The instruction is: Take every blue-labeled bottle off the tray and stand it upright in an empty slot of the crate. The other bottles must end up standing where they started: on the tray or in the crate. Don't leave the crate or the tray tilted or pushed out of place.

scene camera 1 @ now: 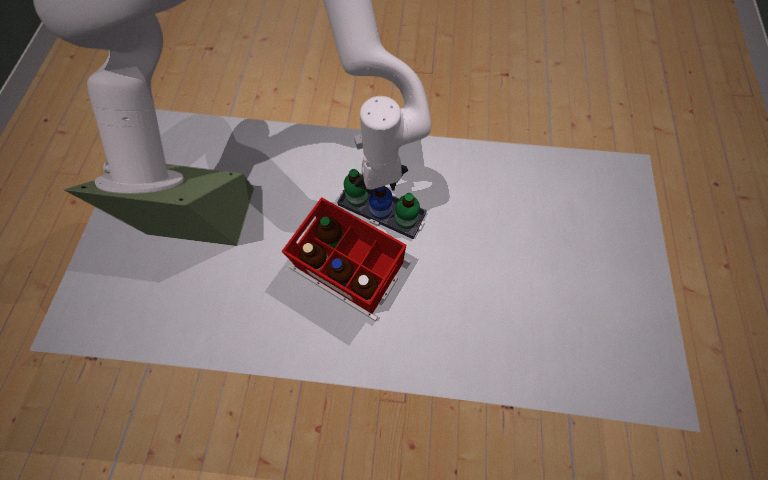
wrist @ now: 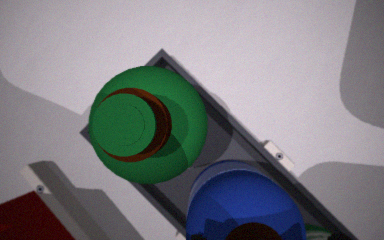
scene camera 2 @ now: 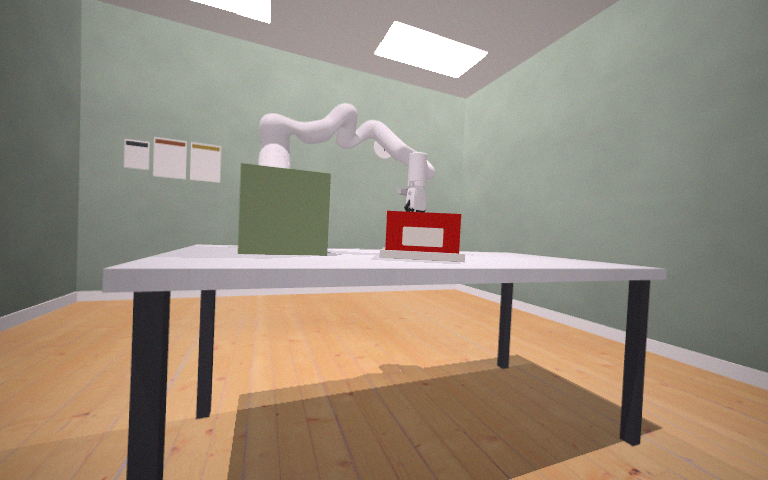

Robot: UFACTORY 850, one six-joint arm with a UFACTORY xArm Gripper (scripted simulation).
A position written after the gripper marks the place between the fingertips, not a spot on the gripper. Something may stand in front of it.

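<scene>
Gripper (scene camera 1: 381, 189) visible. Also visible: dark tray (scene camera 1: 363, 210), red crate (scene camera 1: 364, 245). Pale rail frame (scene camera 2: 396, 254), in sight. Green bottle (wrist: 151, 125), same.
</scene>
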